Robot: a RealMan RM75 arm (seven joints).
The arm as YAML. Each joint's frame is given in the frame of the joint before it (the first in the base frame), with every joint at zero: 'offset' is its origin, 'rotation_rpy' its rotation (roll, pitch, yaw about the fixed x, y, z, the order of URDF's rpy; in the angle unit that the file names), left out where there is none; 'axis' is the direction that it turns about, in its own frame. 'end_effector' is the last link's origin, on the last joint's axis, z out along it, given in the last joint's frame.
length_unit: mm
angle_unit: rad
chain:
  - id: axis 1
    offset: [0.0, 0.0, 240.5]
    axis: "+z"
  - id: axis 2
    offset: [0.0, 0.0, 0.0]
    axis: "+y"
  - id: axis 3
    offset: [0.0, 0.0, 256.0]
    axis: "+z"
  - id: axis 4
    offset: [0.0, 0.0, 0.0]
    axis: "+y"
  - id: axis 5
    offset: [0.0, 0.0, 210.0]
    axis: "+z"
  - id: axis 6
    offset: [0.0, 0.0, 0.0]
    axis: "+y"
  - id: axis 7
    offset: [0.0, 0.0, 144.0]
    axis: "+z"
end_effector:
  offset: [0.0, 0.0, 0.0]
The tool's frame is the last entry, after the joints.
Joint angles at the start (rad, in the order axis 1, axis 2, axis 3, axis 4, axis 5, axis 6, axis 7): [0.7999 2.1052 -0.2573 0.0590 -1.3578 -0.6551 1.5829]
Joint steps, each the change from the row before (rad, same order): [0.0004 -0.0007 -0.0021 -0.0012 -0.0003 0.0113 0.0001]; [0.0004 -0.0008 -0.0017 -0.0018 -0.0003 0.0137 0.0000]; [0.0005 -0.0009 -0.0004 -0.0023 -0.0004 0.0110 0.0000]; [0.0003 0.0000 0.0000 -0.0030 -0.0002 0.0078 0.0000]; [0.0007 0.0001 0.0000 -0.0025 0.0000 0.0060 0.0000]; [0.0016 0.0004 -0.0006 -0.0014 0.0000 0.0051 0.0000]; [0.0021 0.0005 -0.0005 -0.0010 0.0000 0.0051 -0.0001]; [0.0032 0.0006 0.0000 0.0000 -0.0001 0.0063 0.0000]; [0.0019 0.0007 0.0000 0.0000 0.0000 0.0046 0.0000]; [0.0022 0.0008 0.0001 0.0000 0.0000 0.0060 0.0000]
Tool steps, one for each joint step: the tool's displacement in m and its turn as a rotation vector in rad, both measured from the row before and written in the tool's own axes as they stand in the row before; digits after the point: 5 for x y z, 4 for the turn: [-0.00060 -0.00141 0.00009 0.0109 -0.0001 -0.0031]; [-0.00089 -0.00171 0.00010 0.0131 -0.0009 -0.0033]; [-0.00120 -0.00122 0.00014 0.0101 -0.0021 -0.0027]; [-0.00095 -0.00078 0.00014 0.0069 -0.0023 -0.0020]; [-0.00074 -0.00037 0.00022 0.0049 -0.0018 -0.0017]; [-0.00014 0.00008 0.00040 0.0035 -0.0001 -0.0018]; [0.00005 0.00028 0.00050 0.0031 0.0004 -0.0018]; [0.00042 0.00054 0.00071 0.0036 0.0014 -0.0013]; [0.00044 0.00020 0.00043 0.0030 0.0010 -0.0005]; [0.00050 0.00014 0.00049 0.0041 0.0011 -0.0006]
